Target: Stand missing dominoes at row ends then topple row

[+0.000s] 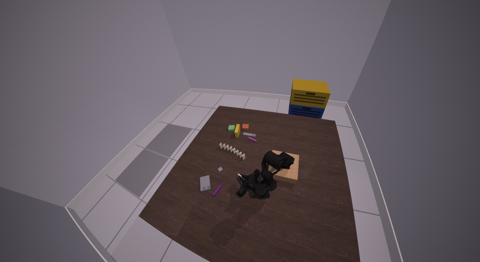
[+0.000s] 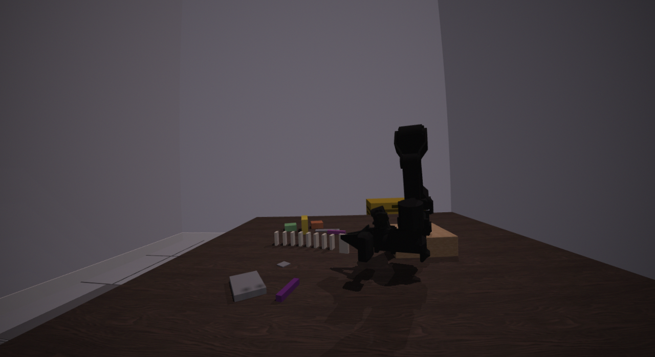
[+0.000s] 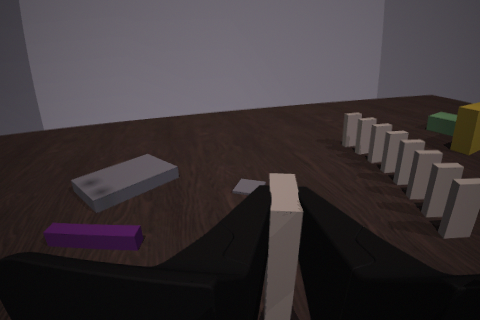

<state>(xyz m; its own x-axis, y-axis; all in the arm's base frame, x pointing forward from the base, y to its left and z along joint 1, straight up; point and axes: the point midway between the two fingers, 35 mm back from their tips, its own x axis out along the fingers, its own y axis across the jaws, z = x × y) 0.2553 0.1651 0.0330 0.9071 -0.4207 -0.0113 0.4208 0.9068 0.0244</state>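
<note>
My gripper tip is 130 mm short of the purple stick, 100 mm to the right of it and 90 mm above it. From my gripper tip the other things lie so: small grey tile: 170 mm ahead, 60 mm to the right, 100 mm below; then magenta bar: 380 mm to the right, 90 mm below; then grey flat block: 240 mm ahead, 80 mm to the left, 90 mm below.
</note>
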